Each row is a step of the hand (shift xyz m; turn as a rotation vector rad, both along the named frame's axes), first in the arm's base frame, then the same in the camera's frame.
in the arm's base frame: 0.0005 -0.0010 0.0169 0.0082 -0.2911 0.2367
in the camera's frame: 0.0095 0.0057 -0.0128 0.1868 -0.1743 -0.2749
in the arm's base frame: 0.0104 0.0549 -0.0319 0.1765 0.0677 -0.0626
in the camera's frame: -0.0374 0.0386 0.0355 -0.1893 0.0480 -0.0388
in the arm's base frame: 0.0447 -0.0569 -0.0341 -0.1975 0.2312 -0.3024
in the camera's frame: -0.0440 -0.0630 -0.0222 -0.0628 0.0825 0.4161
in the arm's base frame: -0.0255 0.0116 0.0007 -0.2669 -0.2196 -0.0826
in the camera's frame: 0.0184 0.0094 0.0189 0.2069 -0.2497 0.1454
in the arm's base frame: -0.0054 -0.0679 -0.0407 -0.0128 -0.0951 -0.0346
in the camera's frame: -0.0059 -0.0786 0.0091 0.0087 -0.1016 -0.0002
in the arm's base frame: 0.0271 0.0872 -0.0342 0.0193 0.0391 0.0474
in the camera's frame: -0.0582 0.0683 0.0381 0.0044 0.0556 -0.0322
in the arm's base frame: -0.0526 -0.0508 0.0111 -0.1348 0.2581 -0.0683
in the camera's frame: 0.0580 -0.0454 0.0064 0.0172 0.2024 0.2195
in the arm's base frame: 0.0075 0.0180 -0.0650 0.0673 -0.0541 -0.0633
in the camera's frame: -0.0469 -0.0085 0.0483 -0.0793 -0.0705 -0.0140
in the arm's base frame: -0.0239 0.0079 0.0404 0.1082 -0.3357 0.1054
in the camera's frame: 0.0407 0.0217 -0.0118 0.0404 -0.2608 -0.2567
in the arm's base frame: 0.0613 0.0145 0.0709 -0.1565 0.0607 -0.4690
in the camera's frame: -0.0106 0.0446 -0.0830 -0.1582 -0.1369 0.4521
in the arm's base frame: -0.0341 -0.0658 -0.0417 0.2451 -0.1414 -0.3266
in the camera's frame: 0.0158 -0.0787 0.0279 -0.3552 -0.2433 0.0371
